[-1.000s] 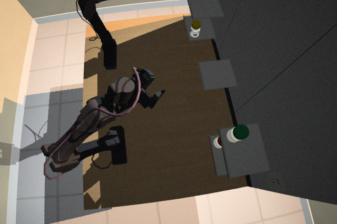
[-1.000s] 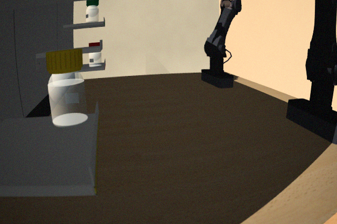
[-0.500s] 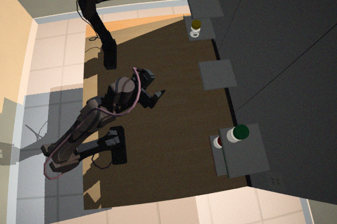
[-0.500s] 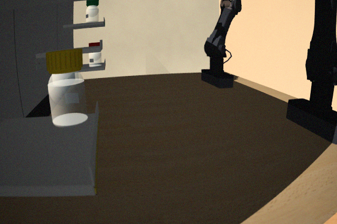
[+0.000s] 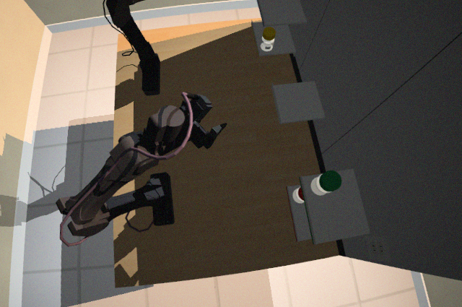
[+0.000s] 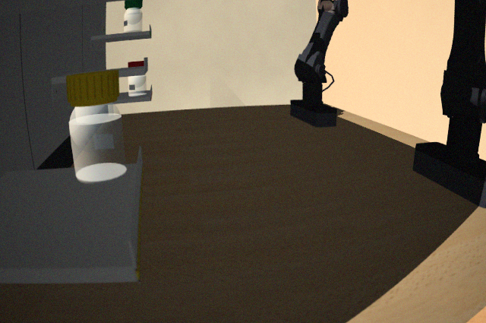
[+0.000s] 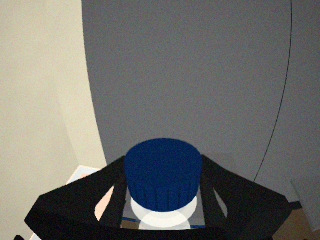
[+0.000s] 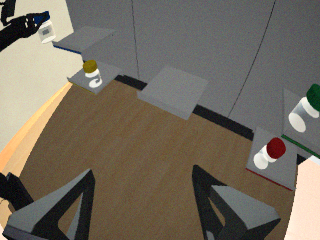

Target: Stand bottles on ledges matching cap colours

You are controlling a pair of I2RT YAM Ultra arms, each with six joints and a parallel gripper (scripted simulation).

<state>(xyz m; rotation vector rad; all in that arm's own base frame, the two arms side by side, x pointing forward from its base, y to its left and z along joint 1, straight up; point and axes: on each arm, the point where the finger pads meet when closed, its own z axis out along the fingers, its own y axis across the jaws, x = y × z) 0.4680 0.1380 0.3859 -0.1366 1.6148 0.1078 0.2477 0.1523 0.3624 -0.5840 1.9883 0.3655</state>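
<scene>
My left hand is 15 cm above the blue strip, 3 cm to the left of it and 3 cm short of it. Also, from my left hand: yellow strip (34 cm below, 3 cm to the right, 3 cm ahead); then blue-capped bottle (5 cm below); then yellow-capped bottle (29 cm below, 9 cm to the right, 7 cm ahead).
</scene>
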